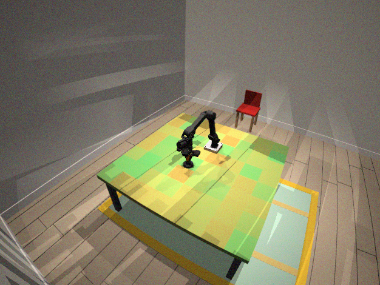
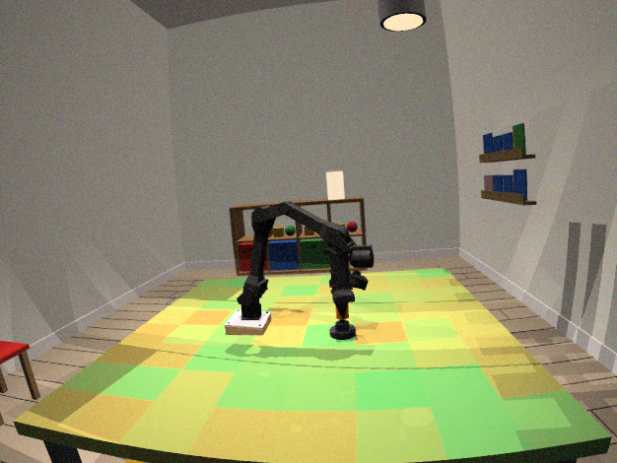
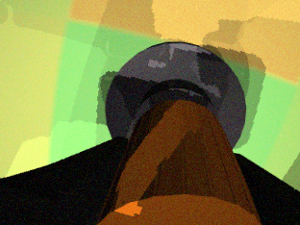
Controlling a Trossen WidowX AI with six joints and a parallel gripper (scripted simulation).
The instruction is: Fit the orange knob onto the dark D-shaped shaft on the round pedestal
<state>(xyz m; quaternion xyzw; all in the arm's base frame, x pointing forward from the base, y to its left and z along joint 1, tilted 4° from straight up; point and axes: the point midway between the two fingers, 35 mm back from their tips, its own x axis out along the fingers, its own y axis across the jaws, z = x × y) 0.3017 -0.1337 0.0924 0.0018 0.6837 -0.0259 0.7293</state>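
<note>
My gripper tip is 20 mm below the knob. Also, from my gripper tip: pedestal 40 mm below.
</note>
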